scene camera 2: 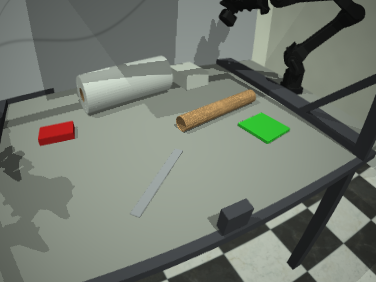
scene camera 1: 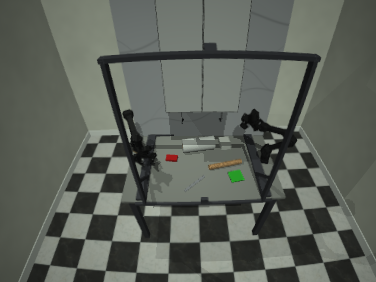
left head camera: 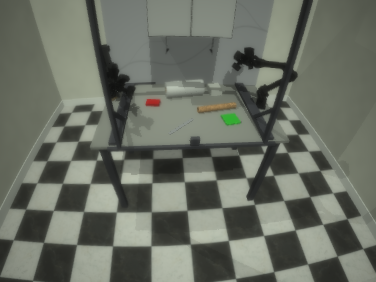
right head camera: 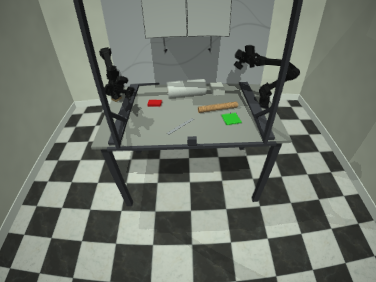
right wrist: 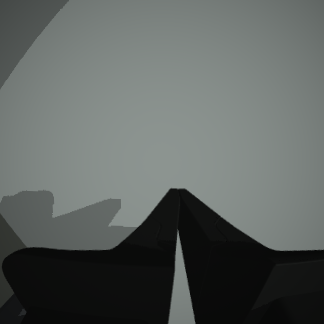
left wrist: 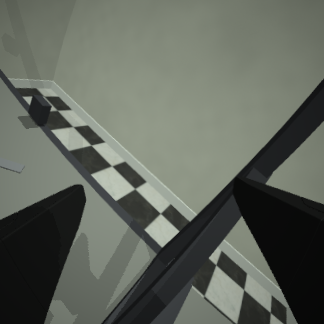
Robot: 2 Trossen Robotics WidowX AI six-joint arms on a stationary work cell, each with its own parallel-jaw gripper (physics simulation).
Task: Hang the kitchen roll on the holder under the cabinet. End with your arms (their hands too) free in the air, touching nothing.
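Where they show: left gripper, fingertip midpoint: [scene camera 1: 149, 166] [left head camera: 125, 98] [right head camera: 124, 99] [left wrist: 159, 188]; right gripper, fingertip midpoint: [scene camera 2: 220, 3] [right wrist: 176, 195]; left arm's base, origin of the base link: [left head camera: 112, 95]; right arm's base, origin of the base link: [scene camera 2: 291, 85] [scene camera 1: 264, 159] [left head camera: 260, 104] [right head camera: 264, 103].
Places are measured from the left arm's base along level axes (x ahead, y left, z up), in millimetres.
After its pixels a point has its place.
The white kitchen roll [left head camera: 184, 91] @(y 252, x 485, z 43 mm) [right head camera: 187, 92] @(y 260, x 493, z 33 mm) [scene camera 1: 198, 148] @(y 256, x 486, z 39 mm) [scene camera 2: 127, 86] @(y 252, x 481, z 49 mm) lies on its side at the back of the table, its brown core showing at one end in scene camera 2. The holder is seen as two dark brackets [left head camera: 167, 49] @(y 157, x 407, z 375 mm) [right head camera: 209, 49] @(y 300, x 640, z 373 mm) [scene camera 1: 220, 119] @(y 305, x 641, z 374 mm) hanging under the cabinet, with nothing between them. My left gripper [left wrist: 159, 188] @(y -219, x 373, z 208 mm) is open and empty, in the air near the table's left side, away from the roll. My right gripper [right wrist: 176, 195] @(y 635, x 737, z 248 mm) is shut with nothing between its fingertips, raised at the back right, apart from the roll and holder.
A white block [scene camera 2: 192, 76] @(y 404, x 656, z 27 mm) stands beside the roll's right end. A red block [scene camera 2: 57, 133] @(y 66, x 339, z 1 mm), a brown tube [scene camera 2: 217, 111] @(y 209, x 740, z 9 mm), a green square [scene camera 2: 264, 127] @(y 177, x 868, z -9 mm) and a thin grey strip [scene camera 2: 157, 182] @(y -48, x 624, z -17 mm) lie on the table. Dark frame posts rise at both sides; one crosses the left wrist view.
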